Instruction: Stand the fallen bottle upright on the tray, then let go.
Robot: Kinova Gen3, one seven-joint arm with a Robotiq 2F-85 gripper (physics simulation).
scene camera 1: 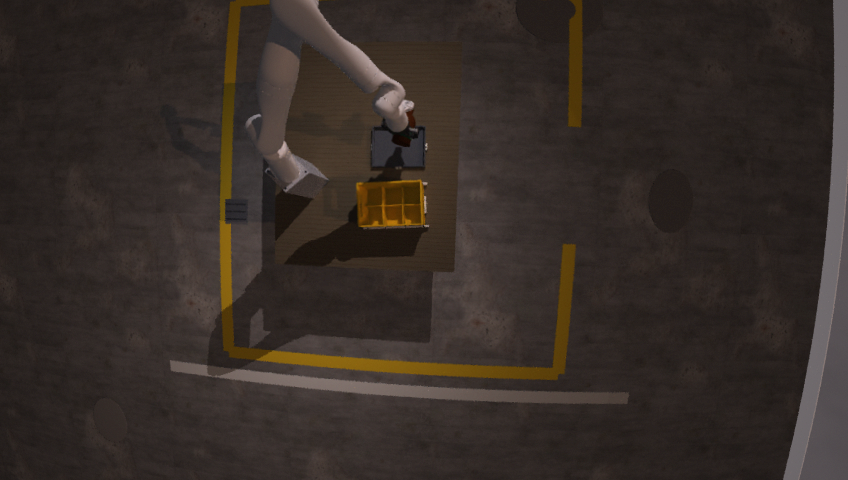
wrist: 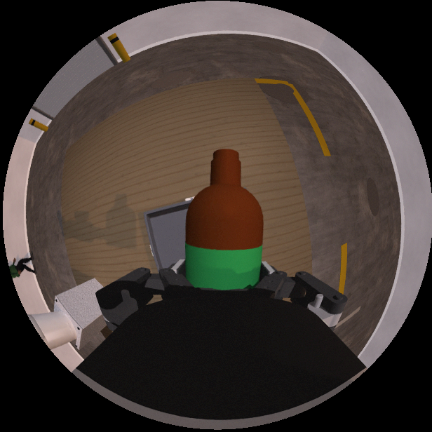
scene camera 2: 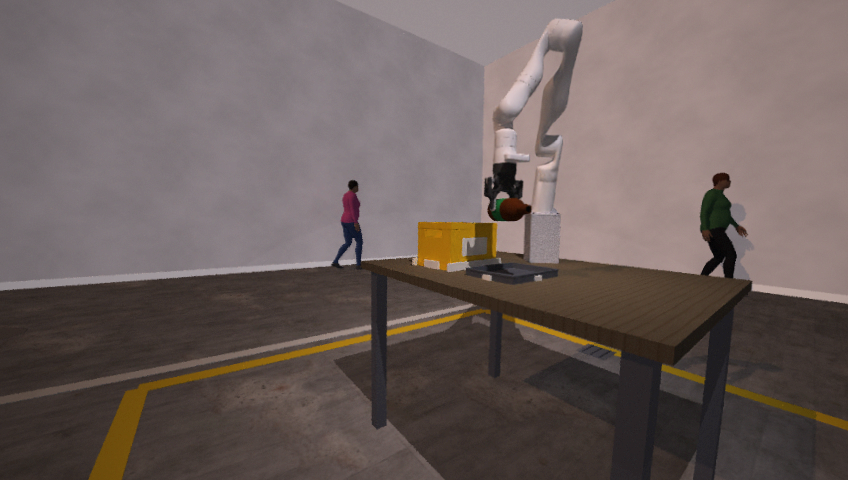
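Pixels of known places: gripper, fingertip midpoint: [scene camera 1: 403, 135]; arm's base, origin of the base link: [scene camera 1: 288, 172] [scene camera 2: 541, 210].
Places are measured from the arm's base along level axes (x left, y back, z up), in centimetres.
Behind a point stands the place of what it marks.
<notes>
The brown bottle with a green band [scene camera 1: 402, 142] @[z 0.6, x 12.2, y -46.8 cm] [scene camera 2: 512, 209] @[z -1.8, x 22.9, y -50.7 cm] [wrist: 224, 220] is held in the air, roughly level, its neck pointing right in scene camera 2. My gripper [scene camera 2: 504, 202] @[z -2.2, x 15.9, y -46.5 cm] [wrist: 222, 269] is shut on it around the green band, with a finger on each side. In scene camera 1 the wrist partly hides the bottle. The dark grey tray [scene camera 1: 380, 157] @[z -23.3, x 11.8, y -33.1 cm] [scene camera 2: 544, 275] @[z -22.7, x 26.3, y -37.5 cm] [wrist: 167, 237] lies flat on the table, well below the bottle. In scene camera 1 the bottle overlaps the tray's upper edge. In the wrist view the bottle covers part of the tray.
A yellow crate with several compartments [scene camera 1: 359, 205] @[z -7.3, x -12.4, y -28.3 cm] [scene camera 2: 439, 245] @[z -14.8, x -6.9, y -54.5 cm] stands beside the tray on the wooden table [scene camera 1: 443, 178] @[z -23.8, x 2.7, y -63.5 cm] [scene camera 2: 654, 297] @[z -23.8, x 56.4, y -36.2 cm] [wrist: 200, 120]. The arm's speckled base block [scene camera 1: 308, 180] @[z -6.3, x -2.4, y -5.8 cm] [scene camera 2: 542, 237] @[z -12.3, x 3.8, y -4.2 cm] [wrist: 85, 305] stands at the table. Two people [scene camera 2: 351, 208] [scene camera 2: 717, 211] are on the floor beyond.
</notes>
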